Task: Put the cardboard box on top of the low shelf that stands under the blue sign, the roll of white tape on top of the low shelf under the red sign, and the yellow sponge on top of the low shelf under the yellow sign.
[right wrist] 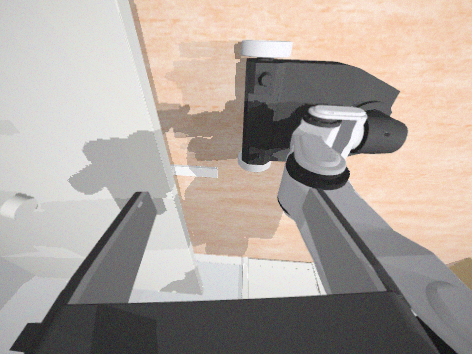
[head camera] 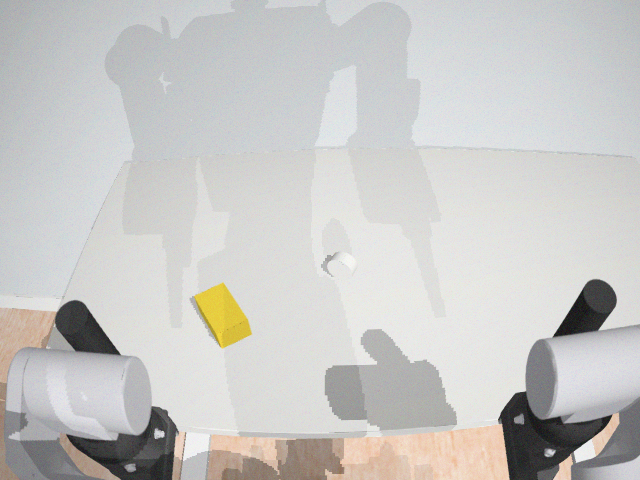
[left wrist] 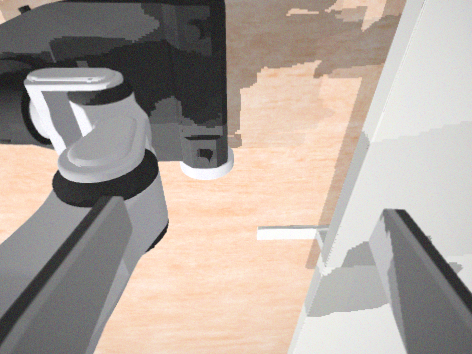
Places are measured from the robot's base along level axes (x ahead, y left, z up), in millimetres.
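Where they show: left gripper, fingertip midpoint: (head camera: 168, 470) (left wrist: 249, 218); right gripper, fingertip midpoint: (right wrist: 230, 200) (head camera: 510, 457).
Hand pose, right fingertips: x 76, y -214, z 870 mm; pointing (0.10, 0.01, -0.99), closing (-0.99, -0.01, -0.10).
Observation:
After its pixels a point has its place.
The yellow sponge (head camera: 222, 314) {x 417, y 197, z 765 mm} lies on the white table (head camera: 465, 232) {x 646, y -277, z 720 mm} (left wrist: 430, 175) {x 285, y 122, z 720 mm} (right wrist: 50, 75) {x 315, y -258, z 720 mm}, left of centre in the head view. The roll of white tape (head camera: 341, 264) {x 530, y -10, z 763 mm} (right wrist: 19, 206) {x 522, y -26, z 753 mm} stands on its rim near the middle of the table. My left gripper (left wrist: 249, 218) {x 75, y 218, z 868 mm} is open and empty, near the table's front edge. My right gripper (right wrist: 230, 200) {x 76, y -214, z 870 mm} is open and empty, by the front edge on the other side. Both are apart from the sponge and tape. The fingertips cannot be made out in the head view. The cardboard box, low shelves and signs cannot be identified.
A pale wall (head camera: 516, 77) {x 982, y -482, z 938 mm} stands behind the table. A white table foot (head camera: 196, 454) (left wrist: 290, 233) (right wrist: 195, 171) rests on the wooden floor. My dark wheeled base (left wrist: 190, 75) {x -21, y 66, z 191 mm} (right wrist: 280, 100) {x -79, y -89, z 169 mm} is in front of the table. A brown surface (right wrist: 463, 271) {x -2434, y 1607, z 88 mm} shows at the right wrist view's lower right edge.

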